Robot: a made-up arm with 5 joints. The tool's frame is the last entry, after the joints.
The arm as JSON. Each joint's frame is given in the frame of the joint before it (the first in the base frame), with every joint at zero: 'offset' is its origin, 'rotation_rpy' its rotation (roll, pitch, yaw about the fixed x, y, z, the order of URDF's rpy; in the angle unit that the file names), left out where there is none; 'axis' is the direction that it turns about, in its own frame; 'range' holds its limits. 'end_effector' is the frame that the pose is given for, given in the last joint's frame.
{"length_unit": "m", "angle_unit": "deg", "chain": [
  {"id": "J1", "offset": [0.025, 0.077, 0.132], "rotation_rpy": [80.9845, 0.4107, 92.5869], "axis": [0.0, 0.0, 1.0], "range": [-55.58, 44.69]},
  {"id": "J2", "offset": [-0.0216, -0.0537, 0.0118], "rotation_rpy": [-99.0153, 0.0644, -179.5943], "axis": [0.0, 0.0, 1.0], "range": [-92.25, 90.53]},
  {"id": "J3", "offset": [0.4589, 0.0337, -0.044], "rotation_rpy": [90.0, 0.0, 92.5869], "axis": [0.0, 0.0, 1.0], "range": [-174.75, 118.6]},
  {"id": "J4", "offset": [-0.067, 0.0, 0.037], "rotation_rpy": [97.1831, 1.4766, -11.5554], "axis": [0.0, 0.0, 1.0], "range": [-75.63, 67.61]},
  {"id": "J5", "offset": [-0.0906, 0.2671, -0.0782], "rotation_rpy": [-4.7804, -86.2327, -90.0], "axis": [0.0, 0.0, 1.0], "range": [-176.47, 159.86]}
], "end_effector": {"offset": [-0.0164, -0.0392, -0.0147], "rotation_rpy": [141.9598, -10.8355, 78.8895]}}
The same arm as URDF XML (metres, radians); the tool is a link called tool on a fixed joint. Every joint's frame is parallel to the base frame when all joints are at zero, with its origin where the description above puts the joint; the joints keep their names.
<robot name="arm">
<link name="base"/>
<link name="link1"/>
<link name="link2"/>
<link name="link3"/>
<link name="link4"/>
<link name="link5"/>
<link name="tool"/>
<joint name="J1" type="revolute"><parent link="base"/><child link="link1"/><origin xyz="0.025 0.077 0.132" rpy="0 0 0"/><axis xyz="0.986589 0.045699 0.156698"/><limit lower="-0.9701" upper="0.78"/></joint>
<joint name="J2" type="revolute"><parent link="link1"/><child link="link2"/><origin xyz="0.021 -0.021 -0.051" rpy="0 0 0"/><axis xyz="0 0 -1"/><limit lower="-1.6101" upper="1.58"/></joint>
<joint name="J3" type="revolute"><parent link="link2"/><child link="link3"/><origin xyz="-0.013 -0.46 0.044" rpy="0 0 0"/><axis xyz="0 -1 0"/><limit lower="-3.05" upper="2.07"/></joint>
<joint name="J4" type="revolute"><parent link="link3"/><child link="link4"/><origin xyz="0.067 -0.037 0" rpy="0 0 0"/><axis xyz="0.201899 0.125 0.971397"/><limit lower="-1.32" upper="1.18"/></joint>
<joint name="J5" type="revolute"><parent link="link4"/><child link="link5"/><origin xyz="0.0729 -0.277 -0.06" rpy="0 0 0"/><axis xyz="-0.0684 -0.975904 0.207201"/><limit lower="-3.08" upper="2.7901"/></joint>
<joint name="tool_joint" type="fixed"><parent link="link5"/><child link="tool"/><origin xyz="0.036 0.007 -0.026" rpy="1.0544 -0.4091 -3.0937"/></joint>
</robot>

